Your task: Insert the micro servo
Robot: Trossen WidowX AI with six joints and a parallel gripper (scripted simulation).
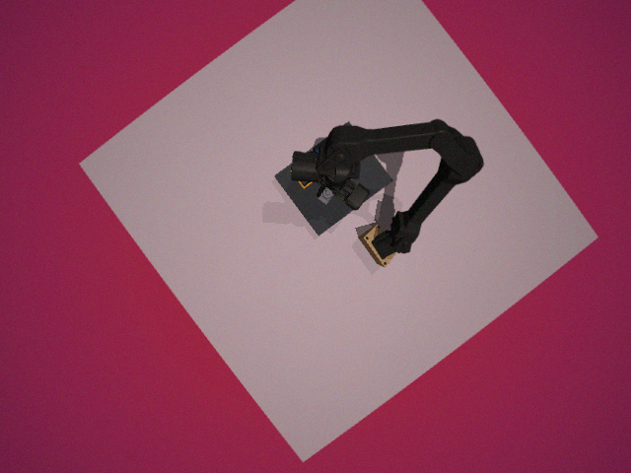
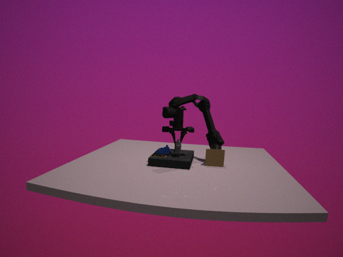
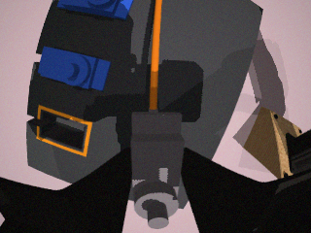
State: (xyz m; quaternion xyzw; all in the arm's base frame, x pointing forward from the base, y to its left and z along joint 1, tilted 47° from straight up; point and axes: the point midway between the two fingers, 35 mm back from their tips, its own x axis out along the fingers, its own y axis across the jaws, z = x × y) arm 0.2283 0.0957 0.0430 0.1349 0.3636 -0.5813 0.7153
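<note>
The dark deck is 100 mm below my gripper tip, 30 mm to the right of it and 10 mm behind it.
</note>
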